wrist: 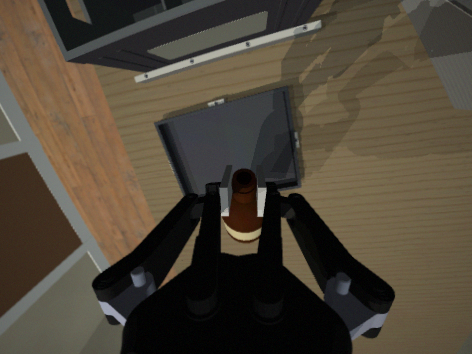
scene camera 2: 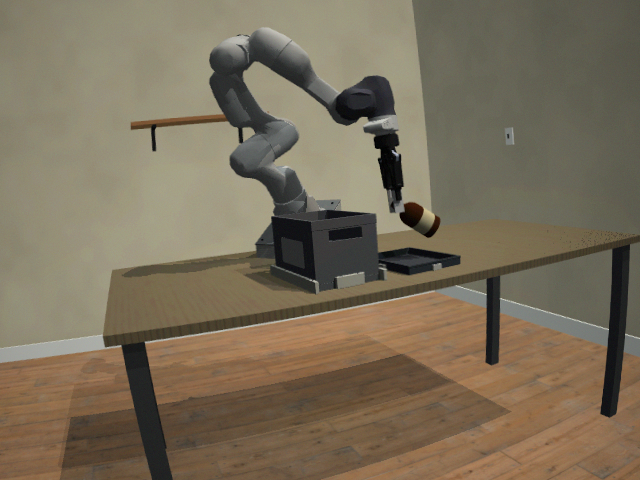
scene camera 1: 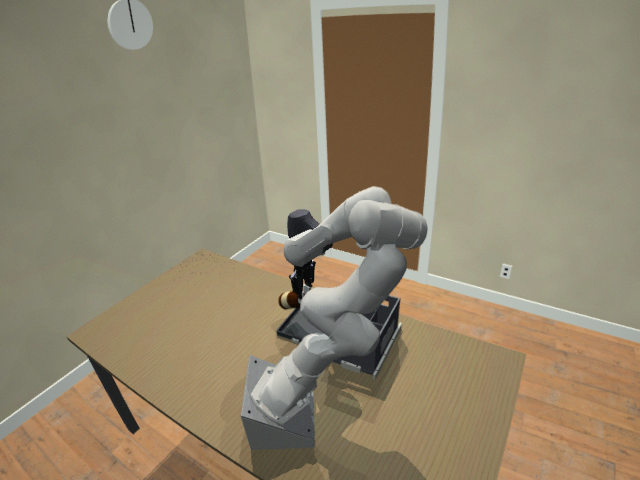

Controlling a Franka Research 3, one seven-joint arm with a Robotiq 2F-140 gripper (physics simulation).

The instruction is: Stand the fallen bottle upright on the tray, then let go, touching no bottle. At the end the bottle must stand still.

I see my gripper [scene camera 2: 397, 212] and a brown bottle [scene camera 2: 415, 216].
The brown bottle is seen too in the wrist view [wrist: 243, 225]. My gripper shows as well in the wrist view [wrist: 244, 176].
